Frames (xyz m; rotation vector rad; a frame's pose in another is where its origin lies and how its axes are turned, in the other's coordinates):
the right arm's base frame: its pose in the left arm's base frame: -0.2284 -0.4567 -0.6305 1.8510 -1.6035 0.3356
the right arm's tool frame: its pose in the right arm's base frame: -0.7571 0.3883 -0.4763 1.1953 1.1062 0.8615
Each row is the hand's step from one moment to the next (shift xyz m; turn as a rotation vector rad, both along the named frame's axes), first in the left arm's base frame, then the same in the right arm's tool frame.
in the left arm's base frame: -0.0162 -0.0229 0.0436 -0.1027 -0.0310 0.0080
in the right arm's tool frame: 0.0414 -0.0073 0.0303 0.0903 0.0547 -0.0204
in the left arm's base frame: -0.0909 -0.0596 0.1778 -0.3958 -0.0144 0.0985
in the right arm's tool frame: 0.1847 -0.0422 0.0868 0.3757 0.0983 -0.1255
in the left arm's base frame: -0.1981 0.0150 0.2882 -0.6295 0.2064 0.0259
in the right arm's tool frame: 0.3266 -0.1213 0.0335 0.4930 0.0926 -0.4335
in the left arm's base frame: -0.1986 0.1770 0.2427 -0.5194 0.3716 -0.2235
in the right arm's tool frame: 0.2809 -0.1968 -0.1097 0.2381 0.1054 -0.6245
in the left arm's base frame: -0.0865 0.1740 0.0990 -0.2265 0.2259 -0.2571
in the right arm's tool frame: 0.1069 -0.1444 -0.1237 0.0019 0.1087 -0.3957
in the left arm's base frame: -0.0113 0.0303 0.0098 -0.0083 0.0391 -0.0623
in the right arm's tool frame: 0.0112 -0.0217 -0.0233 -0.0348 0.0185 -0.0626
